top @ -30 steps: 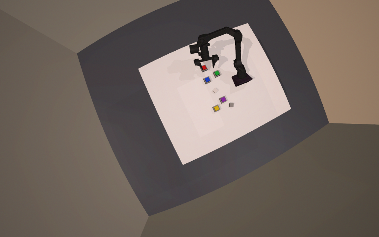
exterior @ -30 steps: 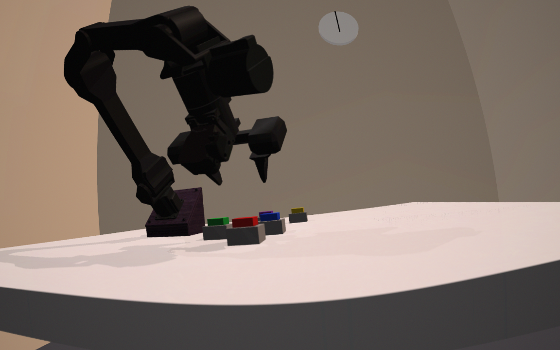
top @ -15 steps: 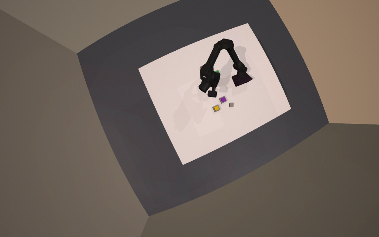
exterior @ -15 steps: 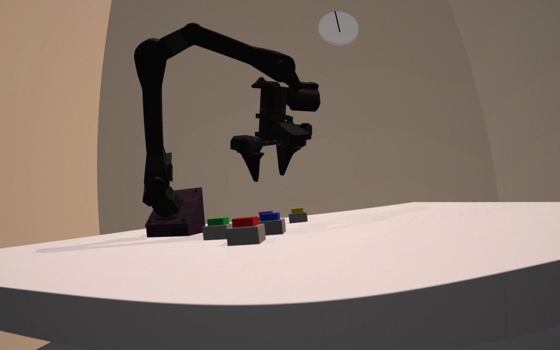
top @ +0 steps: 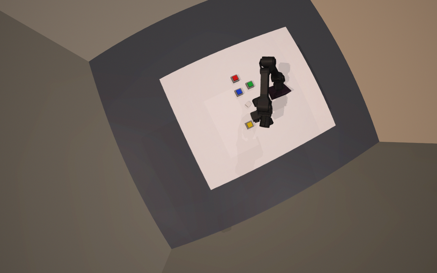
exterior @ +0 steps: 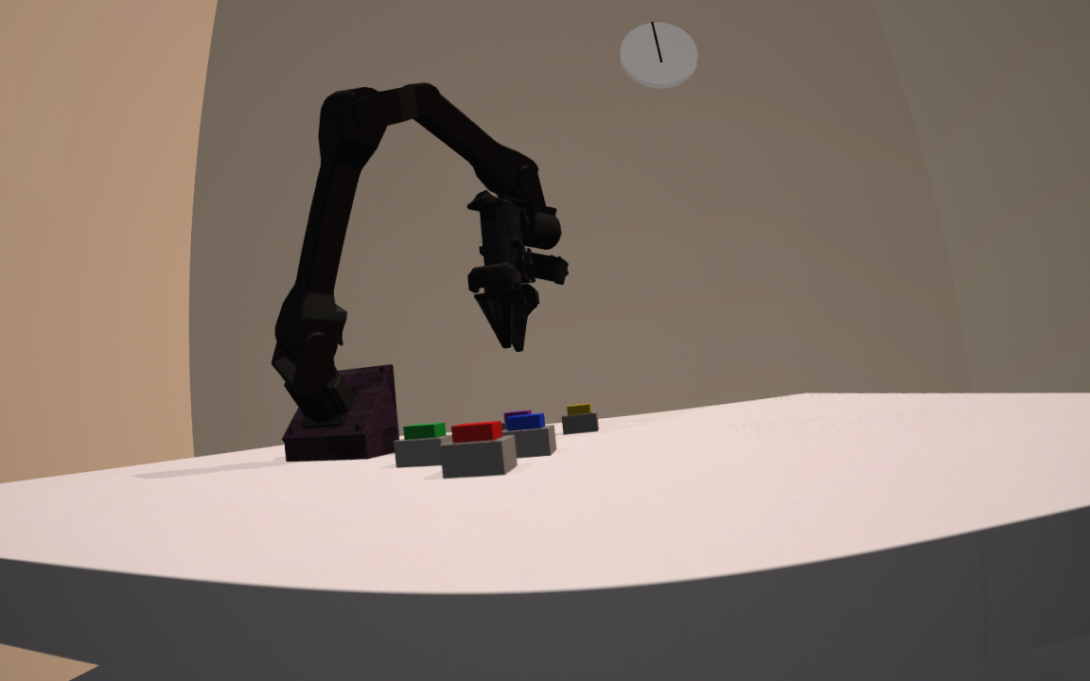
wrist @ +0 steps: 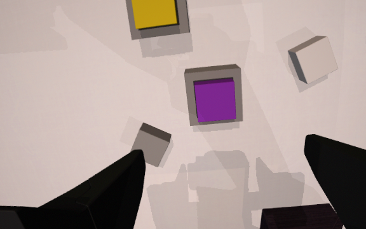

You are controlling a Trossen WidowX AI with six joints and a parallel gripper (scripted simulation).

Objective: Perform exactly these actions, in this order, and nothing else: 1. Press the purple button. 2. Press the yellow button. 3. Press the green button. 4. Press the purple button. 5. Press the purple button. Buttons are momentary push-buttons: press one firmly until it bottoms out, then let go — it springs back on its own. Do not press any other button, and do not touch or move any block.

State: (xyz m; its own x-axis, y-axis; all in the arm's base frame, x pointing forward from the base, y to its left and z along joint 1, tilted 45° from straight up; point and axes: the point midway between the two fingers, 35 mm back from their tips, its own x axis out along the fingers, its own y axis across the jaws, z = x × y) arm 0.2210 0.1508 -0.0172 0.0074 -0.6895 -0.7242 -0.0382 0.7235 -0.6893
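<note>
My gripper tip is now 9 cm above the purple button. Round my gripper tip: yellow button (8 cm ahead, 4 cm to the left, 9 cm below); then grey block (5 cm behind, 6 cm to the left, 11 cm below); then white block (3 cm ahead, 10 cm to the right, 11 cm below).
</note>
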